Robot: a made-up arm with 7 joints.
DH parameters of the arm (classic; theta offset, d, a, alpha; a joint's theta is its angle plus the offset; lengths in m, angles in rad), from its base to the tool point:
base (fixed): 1.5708 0.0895 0 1.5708
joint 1: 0 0.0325 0.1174 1.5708
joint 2: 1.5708 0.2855 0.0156 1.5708
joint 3: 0 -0.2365 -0.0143 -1.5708
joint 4: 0 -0.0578 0.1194 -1.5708
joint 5: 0 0.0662 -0.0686 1.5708
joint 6: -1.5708 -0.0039 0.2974 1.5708
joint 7: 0 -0.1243 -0.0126 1.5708
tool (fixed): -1.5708 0.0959 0 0
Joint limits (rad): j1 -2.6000..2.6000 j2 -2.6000..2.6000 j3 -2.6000..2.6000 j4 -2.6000..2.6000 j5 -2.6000..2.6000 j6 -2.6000..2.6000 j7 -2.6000..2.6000
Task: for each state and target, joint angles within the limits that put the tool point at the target. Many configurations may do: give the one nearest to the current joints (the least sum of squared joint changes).
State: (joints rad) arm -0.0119 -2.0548 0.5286 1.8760 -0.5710 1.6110 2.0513
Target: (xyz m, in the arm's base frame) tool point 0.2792 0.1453 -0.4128
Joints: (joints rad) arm 0.5413 -1.8285 0.0220 2.4171 -1.1875 1.7238 2.2339
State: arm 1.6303 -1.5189 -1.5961 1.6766 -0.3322 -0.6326 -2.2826
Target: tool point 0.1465 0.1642 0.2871
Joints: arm 1.5028 -1.7706 -1.3090 1.4297 -0.0178 -0.9842 -2.4040
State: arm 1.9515 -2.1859 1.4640 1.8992 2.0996 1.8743 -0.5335
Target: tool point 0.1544 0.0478 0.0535
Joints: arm 1.8668 -1.6977 0.8513 2.1173 2.2286 2.3633 -0.4128
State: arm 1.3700 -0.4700 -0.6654 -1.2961 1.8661 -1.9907 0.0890
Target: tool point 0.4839 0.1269 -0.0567
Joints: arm 1.0769 -0.2318 -1.1293 -1.0234 1.7991 -2.5567 0.2728
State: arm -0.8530 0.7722 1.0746 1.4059 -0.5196 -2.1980 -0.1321
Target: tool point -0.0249 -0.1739 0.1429
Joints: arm -0.5712 1.3078 1.1762 1.3427 -0.5725 -2.0774 -0.3397
